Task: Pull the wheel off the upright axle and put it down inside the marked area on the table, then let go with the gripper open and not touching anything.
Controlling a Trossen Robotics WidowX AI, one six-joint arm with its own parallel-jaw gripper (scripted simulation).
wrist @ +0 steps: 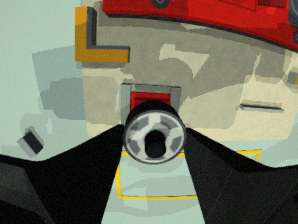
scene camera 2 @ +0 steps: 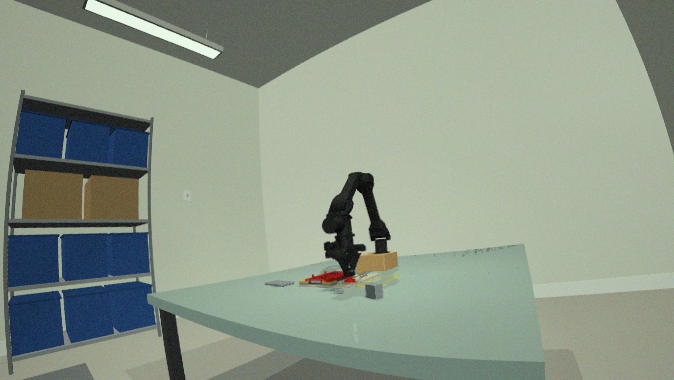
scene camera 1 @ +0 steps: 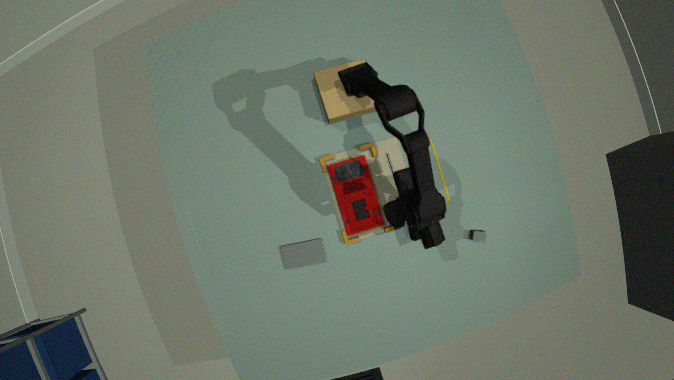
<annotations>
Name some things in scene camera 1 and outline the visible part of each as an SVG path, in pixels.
The gripper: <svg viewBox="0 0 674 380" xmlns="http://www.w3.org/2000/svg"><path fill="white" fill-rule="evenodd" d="M409 167L393 172L399 198L386 203L382 210L385 218L391 226L394 226L394 229L405 226L406 221L411 240L417 241L421 237L413 224L411 213L408 209L408 202L411 196L409 190L414 189Z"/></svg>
A red board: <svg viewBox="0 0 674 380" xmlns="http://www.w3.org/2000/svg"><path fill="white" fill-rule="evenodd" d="M365 154L327 166L348 235L385 224Z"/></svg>
</annotations>
